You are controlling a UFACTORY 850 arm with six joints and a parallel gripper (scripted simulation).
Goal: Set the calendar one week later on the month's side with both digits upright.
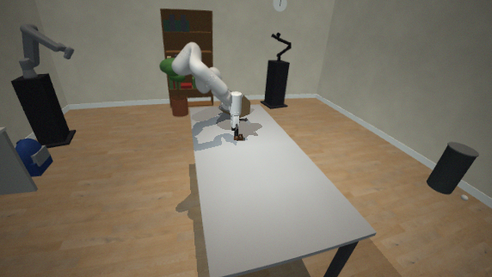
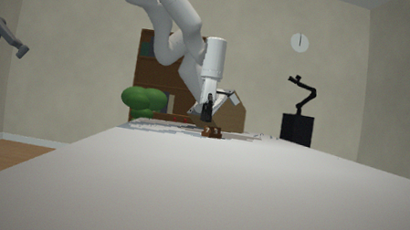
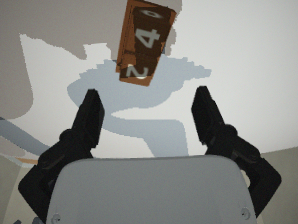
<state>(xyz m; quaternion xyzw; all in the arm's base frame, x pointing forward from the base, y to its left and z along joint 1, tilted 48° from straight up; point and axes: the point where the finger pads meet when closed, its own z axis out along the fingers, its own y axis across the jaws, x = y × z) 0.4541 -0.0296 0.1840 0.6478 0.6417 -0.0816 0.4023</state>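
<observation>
Now: the brown cube 4 cm below my hand, 2 cm to the left of it and 1 cm behind it. The rest, counted from my hand: tray (6 cm below, 3 cm to the left).
</observation>
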